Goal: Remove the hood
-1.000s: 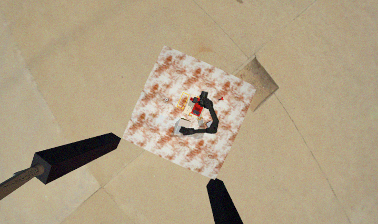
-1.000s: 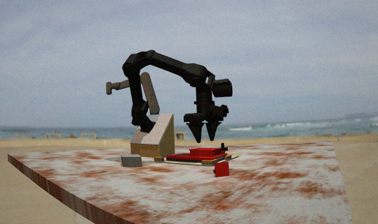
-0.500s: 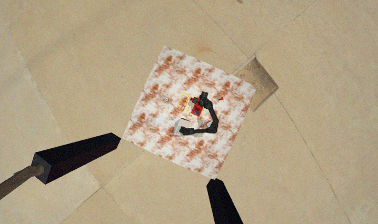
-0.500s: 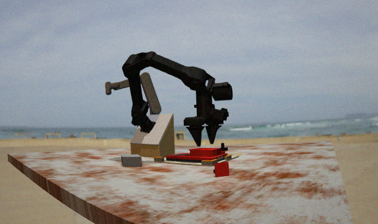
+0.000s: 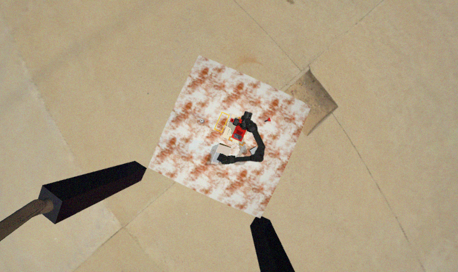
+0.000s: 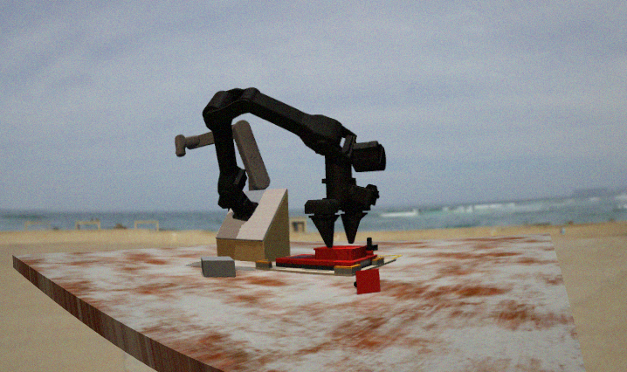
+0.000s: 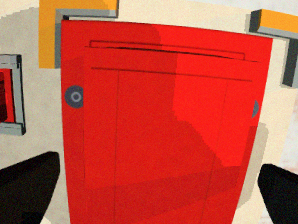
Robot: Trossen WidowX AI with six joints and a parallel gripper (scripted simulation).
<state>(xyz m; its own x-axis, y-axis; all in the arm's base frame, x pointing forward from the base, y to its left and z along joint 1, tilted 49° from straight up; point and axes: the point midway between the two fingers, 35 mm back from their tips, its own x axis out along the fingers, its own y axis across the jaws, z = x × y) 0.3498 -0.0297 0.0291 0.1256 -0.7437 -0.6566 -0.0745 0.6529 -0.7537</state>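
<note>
Right now my gripper tip is 10 mm above the red hood.
</note>
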